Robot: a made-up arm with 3 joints. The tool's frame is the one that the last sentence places. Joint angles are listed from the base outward.
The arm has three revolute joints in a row. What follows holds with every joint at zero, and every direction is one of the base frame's.
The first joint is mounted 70 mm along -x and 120.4 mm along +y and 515.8 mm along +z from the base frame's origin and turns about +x.
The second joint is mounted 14.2 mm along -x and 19.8 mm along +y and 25 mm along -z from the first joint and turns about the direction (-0.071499, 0.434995, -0.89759).
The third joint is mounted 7.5 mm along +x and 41.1 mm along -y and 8 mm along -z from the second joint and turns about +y.
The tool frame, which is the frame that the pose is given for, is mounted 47.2 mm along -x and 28.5 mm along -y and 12.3 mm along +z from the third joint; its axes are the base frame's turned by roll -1.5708, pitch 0 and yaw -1.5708 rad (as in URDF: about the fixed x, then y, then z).
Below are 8 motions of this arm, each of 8 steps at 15 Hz.
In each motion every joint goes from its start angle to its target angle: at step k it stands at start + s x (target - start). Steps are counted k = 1, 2, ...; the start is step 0. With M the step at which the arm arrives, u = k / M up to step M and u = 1 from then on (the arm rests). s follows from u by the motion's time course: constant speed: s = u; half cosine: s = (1 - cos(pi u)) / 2; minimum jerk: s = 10 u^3 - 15 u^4 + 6 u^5.
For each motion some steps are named. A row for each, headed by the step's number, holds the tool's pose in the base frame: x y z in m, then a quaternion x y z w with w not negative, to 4 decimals.
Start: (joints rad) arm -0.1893 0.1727 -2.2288
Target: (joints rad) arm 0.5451 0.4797 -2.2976
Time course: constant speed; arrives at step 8
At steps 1, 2, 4, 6, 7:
1: -0.0757 0.0591 0.4432 0.1424 -0.2620 -0.7246 0.6213
2: -0.0787 0.0655 0.4381 0.1625 -0.2305 -0.7464 0.6027
4: -0.0849 0.0799 0.4298 0.1979 -0.1634 -0.7850 0.5638
6: -0.0910 0.0957 0.4245 0.2271 -0.0913 -0.8163 0.5231
7: -0.0941 0.1040 0.4230 0.2393 -0.0537 -0.8290 0.5025

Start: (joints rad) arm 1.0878 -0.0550 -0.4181
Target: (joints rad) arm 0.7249 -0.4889 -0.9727
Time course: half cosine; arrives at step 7
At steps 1, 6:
1: -0.1191 0.1338 0.4489 -0.0066 0.6028 -0.3197 0.7310
6: -0.0753 0.1279 0.4294 0.1317 0.2958 -0.4568 0.8286

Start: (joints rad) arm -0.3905 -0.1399 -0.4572
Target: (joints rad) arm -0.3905 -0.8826 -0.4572
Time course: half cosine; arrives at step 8
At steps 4, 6, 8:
4: -0.0849 0.0471 0.4917 -0.5109 0.1244 -0.5128 0.6787
6: -0.0637 0.0496 0.4903 -0.5123 0.0562 -0.4228 0.7454
8: -0.0553 0.0522 0.4899 -0.5103 0.0276 -0.3833 0.7694

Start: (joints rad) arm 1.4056 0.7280 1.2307
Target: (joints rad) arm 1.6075 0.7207 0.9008
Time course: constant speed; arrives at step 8
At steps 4, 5, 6, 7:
4: -0.1165 0.0945 0.4825 -0.3408 0.7336 0.5053 0.3006
5: -0.1181 0.0954 0.4830 -0.3307 0.7375 0.4992 0.3122
6: -0.1197 0.0963 0.4836 -0.3202 0.7414 0.4932 0.3234
7: -0.1213 0.0973 0.4841 -0.3093 0.7452 0.4870 0.3343

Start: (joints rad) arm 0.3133 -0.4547 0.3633
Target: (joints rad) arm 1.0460 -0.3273 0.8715
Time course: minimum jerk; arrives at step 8
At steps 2, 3, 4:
2: -0.0891 0.0703 0.4861 -0.5392 0.4901 -0.2580 0.6344
3: -0.0885 0.0734 0.4838 -0.5260 0.5236 -0.2041 0.6384
4: -0.0870 0.0774 0.4810 -0.5087 0.5582 -0.1273 0.6430

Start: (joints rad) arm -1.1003 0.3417 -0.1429
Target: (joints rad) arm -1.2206 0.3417 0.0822
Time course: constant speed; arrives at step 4
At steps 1, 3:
1: -0.1432 0.0915 0.5400 -0.5844 0.1846 -0.7845 0.0946
3: -0.1413 0.0976 0.5440 -0.5904 0.2051 -0.7794 0.0439

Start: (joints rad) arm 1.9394 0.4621 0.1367
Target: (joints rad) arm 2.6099 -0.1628 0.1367
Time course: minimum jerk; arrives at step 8
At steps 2, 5, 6, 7, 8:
2: -0.1410 0.1380 0.4884 0.0153 0.7705 0.2806 0.5721
5: -0.1223 0.1670 0.4940 0.2458 0.6240 0.3387 0.6599
6: -0.1159 0.1733 0.4994 0.3144 0.5811 0.3440 0.6672
7: -0.1125 0.1760 0.5026 0.3496 0.5591 0.3448 0.6680
8: -0.1119 0.1764 0.5032 0.3560 0.5551 0.3449 0.6680

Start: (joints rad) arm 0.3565 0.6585 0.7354
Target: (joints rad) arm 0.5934 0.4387 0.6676
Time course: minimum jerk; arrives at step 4
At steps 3, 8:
3: -0.1250 0.0827 0.5090 -0.4587 0.8320 -0.0778 0.3024
8: -0.1245 0.0826 0.5071 -0.4576 0.8270 -0.0725 0.3185

